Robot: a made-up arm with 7 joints.
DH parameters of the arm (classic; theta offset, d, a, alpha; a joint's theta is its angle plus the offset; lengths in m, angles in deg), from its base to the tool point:
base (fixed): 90 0.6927 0.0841 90
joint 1: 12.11 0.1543 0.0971 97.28
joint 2: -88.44 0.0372 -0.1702 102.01
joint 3: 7.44 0.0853 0.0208 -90
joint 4: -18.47 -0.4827 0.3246 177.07
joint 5: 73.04 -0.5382 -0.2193 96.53
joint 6: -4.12 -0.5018 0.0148 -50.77
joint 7: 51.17 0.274 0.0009 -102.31
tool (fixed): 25.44 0.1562 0 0
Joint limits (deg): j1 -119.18..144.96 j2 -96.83..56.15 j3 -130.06..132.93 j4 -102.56..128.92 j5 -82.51..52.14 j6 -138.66..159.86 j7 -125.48..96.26
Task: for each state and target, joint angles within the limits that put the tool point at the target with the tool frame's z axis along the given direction. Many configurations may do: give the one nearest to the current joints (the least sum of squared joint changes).
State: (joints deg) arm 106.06 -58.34 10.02 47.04 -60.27 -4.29 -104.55
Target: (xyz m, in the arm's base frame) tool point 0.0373 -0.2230 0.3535 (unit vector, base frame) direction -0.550 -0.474 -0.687
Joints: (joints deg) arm 105.92 -17.45 -32.76 45.92 -82.51 -21.10 -75.57
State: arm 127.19 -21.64 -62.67 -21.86 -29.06 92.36 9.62
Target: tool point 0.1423 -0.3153 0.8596 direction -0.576 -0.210 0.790
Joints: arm 144.96 -20.04 -66.84 -35.29 -5.00 76.66 -1.84
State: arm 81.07 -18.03 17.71 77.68 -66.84 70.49 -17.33
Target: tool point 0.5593 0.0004 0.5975 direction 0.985 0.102 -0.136
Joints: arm 84.38 -33.61 21.61 42.43 -56.57 50.38 7.77
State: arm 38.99 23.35 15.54 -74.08 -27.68 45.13 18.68
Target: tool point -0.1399 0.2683 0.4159 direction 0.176 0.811 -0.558
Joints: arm 45.20 14.52 29.65 -91.19 19.45 80.37 30.66
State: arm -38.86 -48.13 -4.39 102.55 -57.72 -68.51 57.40
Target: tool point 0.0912 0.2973 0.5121 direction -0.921 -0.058 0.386
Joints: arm 0.61 -21.07 39.23 128.92 -33.92 -108.76 24.12
